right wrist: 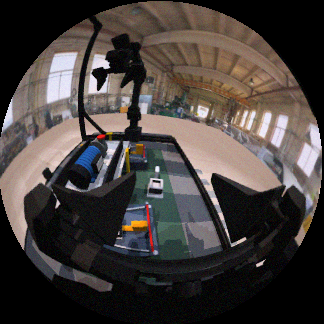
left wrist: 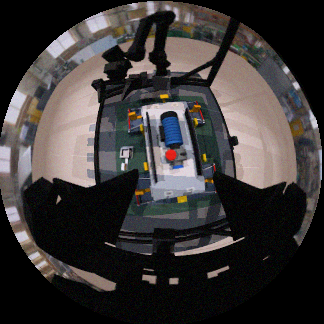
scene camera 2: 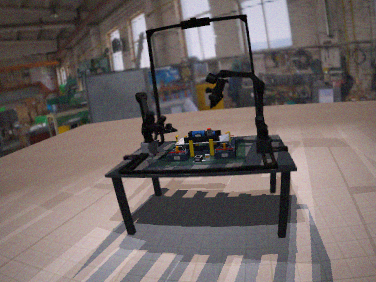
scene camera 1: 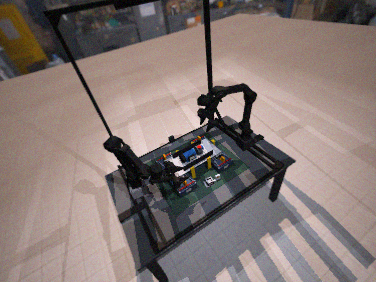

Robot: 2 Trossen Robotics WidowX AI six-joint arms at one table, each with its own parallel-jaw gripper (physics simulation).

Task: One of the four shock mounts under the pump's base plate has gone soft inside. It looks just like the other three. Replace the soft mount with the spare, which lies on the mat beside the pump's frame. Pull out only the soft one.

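The blue pump [scene camera 1: 189, 154] [scene camera 2: 201, 134] [left wrist: 172, 131] [right wrist: 87, 162] stands on its white base plate [left wrist: 175, 190]. Corner stations with orange parts and red bars [left wrist: 133, 116] [right wrist: 149, 227] sit beside the plate's corners; the mounts under it are mostly hidden, and which is soft cannot be told. The spare [scene camera 1: 212, 180] [scene camera 2: 199, 158] [left wrist: 126, 152] [right wrist: 155, 186], a small whitish block with a tab, lies on the mat beside the frame. My left gripper [scene camera 1: 205, 125] [scene camera 2: 214, 106] [left wrist: 177, 174] is open and empty, pointing down high above the pump's far end. My right gripper [scene camera 2: 175, 130] [right wrist: 174, 176] is open and empty, low at the picture's left side of the pump.
Yellow posts [scene camera 1: 193, 172] [scene camera 2: 211, 147] stand along the pump frame's near side. The green mat [left wrist: 210, 140] [right wrist: 172, 235] lies under the frame. Dark rails edge the table, and a tall black gantry [scene camera 1: 82, 80] [scene camera 2: 153, 75] rises from its far side.
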